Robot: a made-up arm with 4 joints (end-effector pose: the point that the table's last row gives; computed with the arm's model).
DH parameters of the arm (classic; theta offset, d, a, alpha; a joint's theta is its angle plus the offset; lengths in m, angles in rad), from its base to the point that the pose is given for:
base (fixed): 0 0.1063 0 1.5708
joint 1: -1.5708 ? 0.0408 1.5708
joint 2: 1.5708 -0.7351 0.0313 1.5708
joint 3: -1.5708 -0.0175 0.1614 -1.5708
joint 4: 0 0.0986 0.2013 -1.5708
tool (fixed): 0 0.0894 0 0
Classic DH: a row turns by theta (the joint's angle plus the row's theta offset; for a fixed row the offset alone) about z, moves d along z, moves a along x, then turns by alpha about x.
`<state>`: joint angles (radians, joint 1 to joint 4).
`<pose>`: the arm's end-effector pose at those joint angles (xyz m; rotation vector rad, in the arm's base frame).
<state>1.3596 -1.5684 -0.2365 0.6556</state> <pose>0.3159 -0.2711 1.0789 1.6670 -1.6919 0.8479</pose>
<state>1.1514 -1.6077 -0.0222 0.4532</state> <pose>0.5796 -0.2413 0.9871 1.6467 -1.2326 0.6194</pose>
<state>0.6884 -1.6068 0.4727 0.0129</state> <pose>0.9901 -0.1591 0.4958 1.5957 -0.1644 0.1754</pose>
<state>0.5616 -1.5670 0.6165 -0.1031</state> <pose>1.0253 -0.1469 0.3182 1.5686 0.1225 0.0361</pose>
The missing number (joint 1, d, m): 0.0599
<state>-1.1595 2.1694 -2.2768 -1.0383</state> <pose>0.0342 -0.3157 -0.5215 0.7894 -1.2370 -1.0227</pose>
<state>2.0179 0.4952 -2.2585 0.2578</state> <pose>-0.2220 0.2680 0.6650 -1.9001 -0.7247 1.2228</pose>
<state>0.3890 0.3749 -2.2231 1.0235</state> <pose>0.6032 0.1934 0.4757 0.4875 -0.3864 2.1425</pose>
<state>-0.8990 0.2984 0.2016 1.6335</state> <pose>0.6410 -0.1310 -0.3725 -0.2869 -0.7565 0.2292</pose>
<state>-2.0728 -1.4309 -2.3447 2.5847</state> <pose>-0.4392 -0.1079 -0.6169 0.9595 -1.9145 -1.9262</pose>
